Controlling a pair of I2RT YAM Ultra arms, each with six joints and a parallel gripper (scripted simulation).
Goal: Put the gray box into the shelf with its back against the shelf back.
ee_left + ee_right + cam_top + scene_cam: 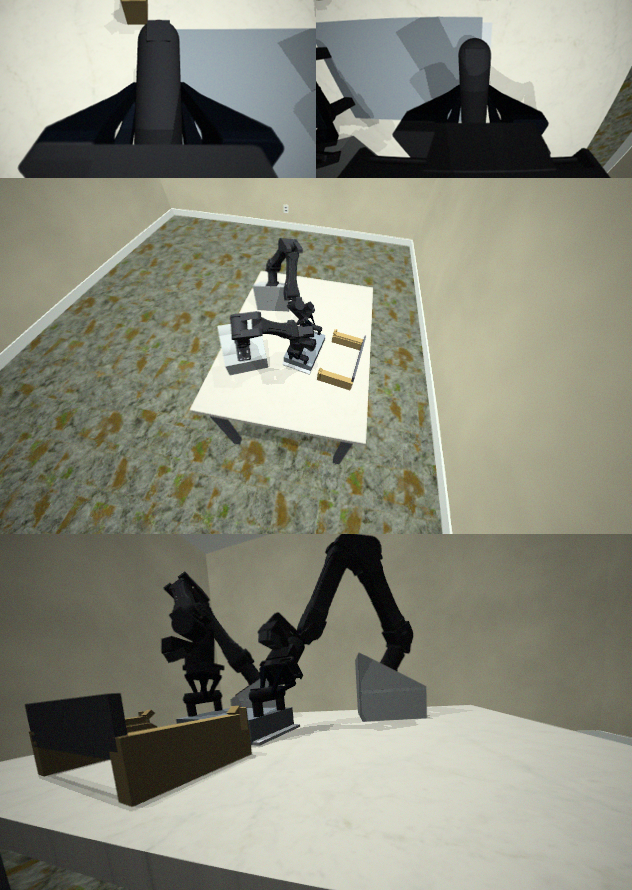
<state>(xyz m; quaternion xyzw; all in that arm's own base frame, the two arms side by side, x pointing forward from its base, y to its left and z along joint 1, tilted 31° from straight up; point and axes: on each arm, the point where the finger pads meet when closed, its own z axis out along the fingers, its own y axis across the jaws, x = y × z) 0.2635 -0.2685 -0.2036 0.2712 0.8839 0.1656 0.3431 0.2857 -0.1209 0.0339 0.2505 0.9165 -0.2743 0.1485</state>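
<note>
The gray box is 2 cm behind my left hand, 12 cm to the right of it and 5 cm below it. Also, from my left hand: dark back plate (30 cm ahead, 15 cm to the right, 2 cm below).
My right hand is 10 mm short of the gray box, 120 mm to the right of it and 50 mm above it. Also, from my right hand: dark back plate (330 mm ahead, 80 mm to the left, 20 mm below).
</note>
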